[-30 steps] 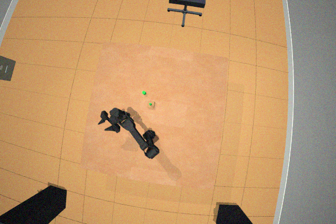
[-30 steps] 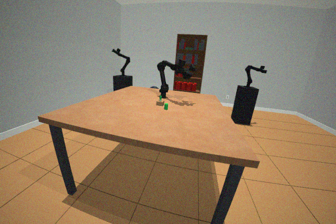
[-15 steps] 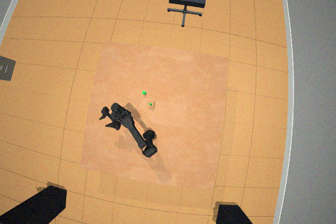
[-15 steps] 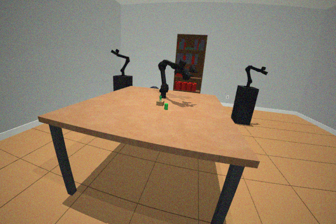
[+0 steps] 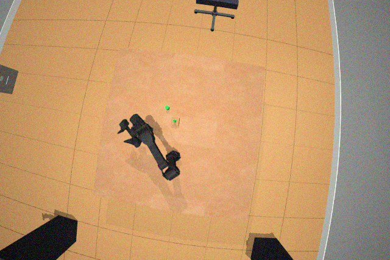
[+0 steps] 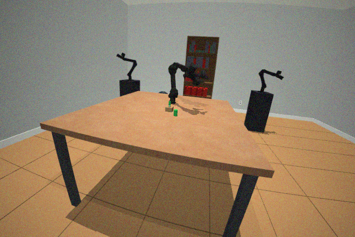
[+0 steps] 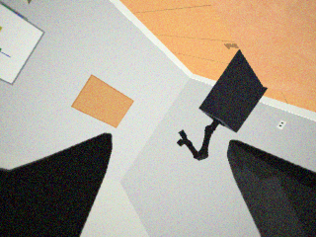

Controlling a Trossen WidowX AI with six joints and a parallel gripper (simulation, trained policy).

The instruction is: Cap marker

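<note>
My gripper tip is 26 cm short of the green cap, 22 cm to the left of it and 26 cm above it. Round my gripper tip: tan holder block (16 cm ahead, 29 cm to the right, 26 cm below).
</note>
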